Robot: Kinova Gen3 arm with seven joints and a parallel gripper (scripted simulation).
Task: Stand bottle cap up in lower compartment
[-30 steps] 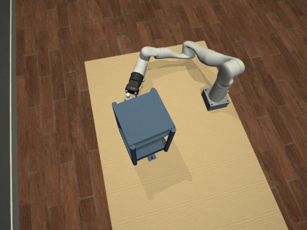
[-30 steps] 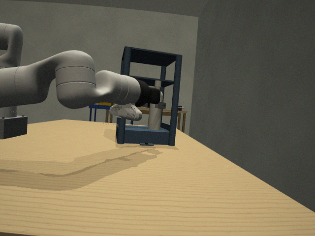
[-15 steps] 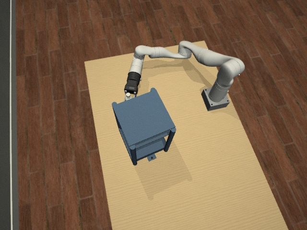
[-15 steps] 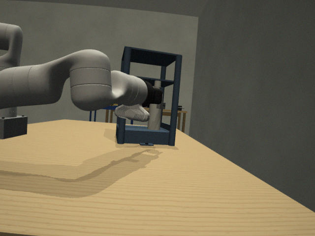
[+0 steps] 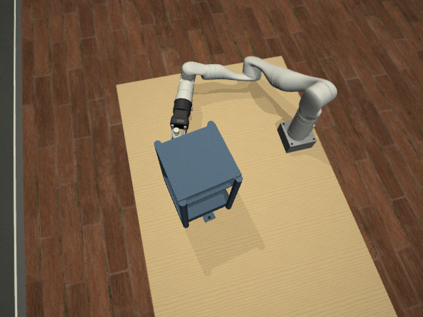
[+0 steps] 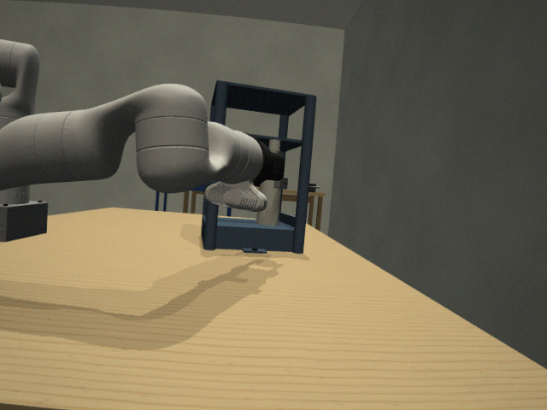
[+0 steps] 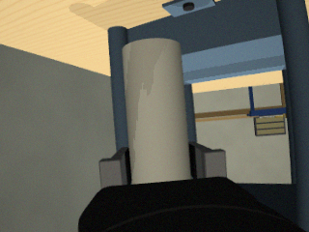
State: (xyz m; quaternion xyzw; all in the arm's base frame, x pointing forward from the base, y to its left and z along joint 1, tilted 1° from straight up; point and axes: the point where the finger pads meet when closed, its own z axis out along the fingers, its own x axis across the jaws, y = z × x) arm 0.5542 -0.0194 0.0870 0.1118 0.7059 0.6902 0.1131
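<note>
Now: hand 20 mm below the pale bottle. The rest, counted from my hand: blue shelving unit: 50 mm behind, 200 mm to the left, 30 mm above.
</note>
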